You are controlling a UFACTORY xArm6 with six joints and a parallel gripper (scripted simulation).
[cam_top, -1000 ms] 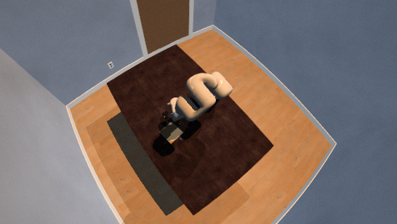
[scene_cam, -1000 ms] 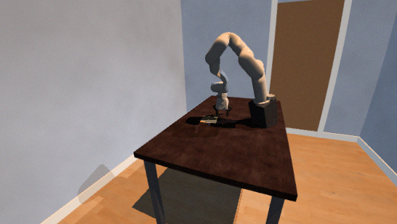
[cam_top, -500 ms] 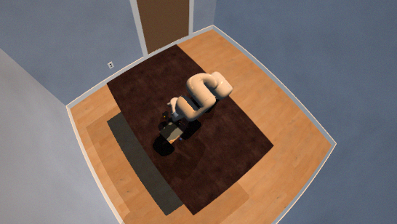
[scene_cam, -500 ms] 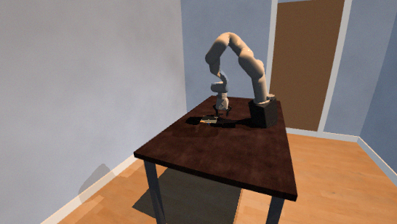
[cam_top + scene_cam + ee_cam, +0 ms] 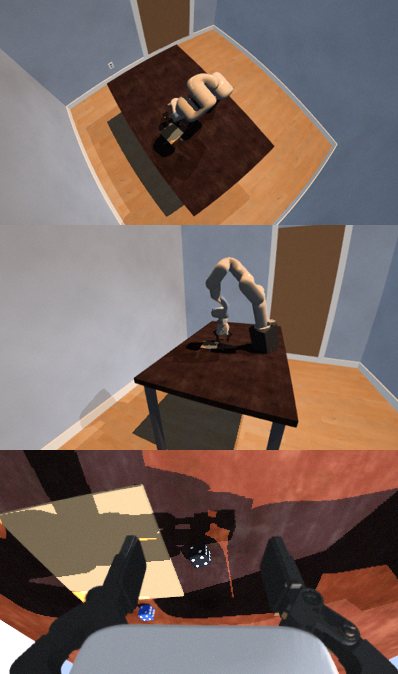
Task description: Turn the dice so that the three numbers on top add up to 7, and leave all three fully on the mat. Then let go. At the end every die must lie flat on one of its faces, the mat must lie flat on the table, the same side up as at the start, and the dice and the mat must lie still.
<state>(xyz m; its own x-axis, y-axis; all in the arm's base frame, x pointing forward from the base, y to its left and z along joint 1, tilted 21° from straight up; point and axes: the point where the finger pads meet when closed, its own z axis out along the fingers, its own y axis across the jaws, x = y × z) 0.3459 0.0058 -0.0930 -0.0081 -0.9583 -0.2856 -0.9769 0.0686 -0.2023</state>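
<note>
Now: the black die 3 cm to the left of my hand and 4 cm below it. Also, from my hand: mat (10 cm ahead, 5 cm to the left, 4 cm below); blue die (8 cm ahead, 14 cm to the left, 4 cm below); yellow die (7 cm ahead, 10 cm to the right, 4 cm below).
</note>
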